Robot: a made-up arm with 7 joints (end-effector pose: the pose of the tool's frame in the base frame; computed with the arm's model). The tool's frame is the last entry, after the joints. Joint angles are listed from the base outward.
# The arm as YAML. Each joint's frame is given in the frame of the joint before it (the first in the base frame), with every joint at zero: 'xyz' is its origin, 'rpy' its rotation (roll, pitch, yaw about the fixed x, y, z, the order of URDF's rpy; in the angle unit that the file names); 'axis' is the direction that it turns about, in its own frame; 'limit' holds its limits. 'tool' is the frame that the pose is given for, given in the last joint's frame.
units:
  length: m
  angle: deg
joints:
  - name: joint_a
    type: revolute
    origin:
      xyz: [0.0, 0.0, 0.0]
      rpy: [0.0, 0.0, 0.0]
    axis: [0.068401, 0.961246, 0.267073]
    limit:
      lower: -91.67
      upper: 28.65
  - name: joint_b
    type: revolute
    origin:
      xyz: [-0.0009, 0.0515, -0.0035]
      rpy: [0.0, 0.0, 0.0]
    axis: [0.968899, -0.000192, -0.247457]
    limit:
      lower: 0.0
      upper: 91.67
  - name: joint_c
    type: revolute
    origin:
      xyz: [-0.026, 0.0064, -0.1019]
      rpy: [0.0, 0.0, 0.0]
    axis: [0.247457, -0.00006, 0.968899]
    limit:
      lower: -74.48
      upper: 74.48
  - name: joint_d
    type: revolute
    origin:
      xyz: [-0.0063, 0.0, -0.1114]
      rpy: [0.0, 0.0, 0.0]
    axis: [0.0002, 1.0, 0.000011]
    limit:
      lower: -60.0
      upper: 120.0
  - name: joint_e
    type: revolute
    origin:
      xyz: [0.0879, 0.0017, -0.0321]
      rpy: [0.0, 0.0, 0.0]
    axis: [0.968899, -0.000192, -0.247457]
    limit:
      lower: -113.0
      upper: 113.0
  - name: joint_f
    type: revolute
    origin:
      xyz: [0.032, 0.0, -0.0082]
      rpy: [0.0, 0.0, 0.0]
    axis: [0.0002, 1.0, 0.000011]
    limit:
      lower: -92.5
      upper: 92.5
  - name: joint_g
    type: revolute
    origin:
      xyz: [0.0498, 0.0, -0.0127]
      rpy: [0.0, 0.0, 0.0]
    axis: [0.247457, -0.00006, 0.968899]
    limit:
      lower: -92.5
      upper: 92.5
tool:
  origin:
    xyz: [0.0, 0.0, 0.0]
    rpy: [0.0, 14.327, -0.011]
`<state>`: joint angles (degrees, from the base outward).
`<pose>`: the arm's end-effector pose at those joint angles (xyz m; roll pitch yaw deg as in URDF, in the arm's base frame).
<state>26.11 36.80 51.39 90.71 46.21 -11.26 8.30</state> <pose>-0.2164 0.2900 -0.2300 125.41 36.95 118.63</pose>
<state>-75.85 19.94 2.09 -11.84 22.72 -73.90 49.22</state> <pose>0.2229 0.0220 0.0637 -175.40 -31.31 157.91</pose>
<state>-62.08 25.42 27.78 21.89 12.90 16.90 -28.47</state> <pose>0.3382 0.1835 -0.0384 16.79 -7.49 -3.31</pose>
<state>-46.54 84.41 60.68 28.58 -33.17 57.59 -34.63</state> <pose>0.1165 0.3693 0.1212 -11.67 -14.48 13.32</pose>
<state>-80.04 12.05 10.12 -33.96 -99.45 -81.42 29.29</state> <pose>0.2230 0.0883 0.0748 -179.89 -16.67 48.12</pose>
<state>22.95 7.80 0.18 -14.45 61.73 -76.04 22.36</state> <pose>0.0152 0.0516 -0.2275 59.57 -30.99 -53.61</pose>
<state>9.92 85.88 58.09 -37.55 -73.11 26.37 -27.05</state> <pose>0.1391 0.1888 0.0748 31.91 7.99 -44.83</pose>
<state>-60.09 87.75 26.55 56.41 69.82 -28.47 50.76</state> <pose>0.1720 0.3708 0.1212 151.59 -68.74 -22.43</pose>
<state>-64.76 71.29 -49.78 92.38 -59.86 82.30 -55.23</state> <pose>0.1651 0.3536 -0.0815 -92.76 66.63 -34.37</pose>
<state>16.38 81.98 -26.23 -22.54 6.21 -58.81 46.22</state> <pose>0.0610 0.1749 -0.1330 30.53 -21.52 -42.77</pose>
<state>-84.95 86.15 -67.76 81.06 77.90 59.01 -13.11</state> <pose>0.1797 0.3684 0.1048 137.07 -57.92 100.60</pose>
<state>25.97 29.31 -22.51 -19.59 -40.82 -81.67 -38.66</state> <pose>0.0106 0.1216 -0.1867 7.00 -53.57 -38.75</pose>
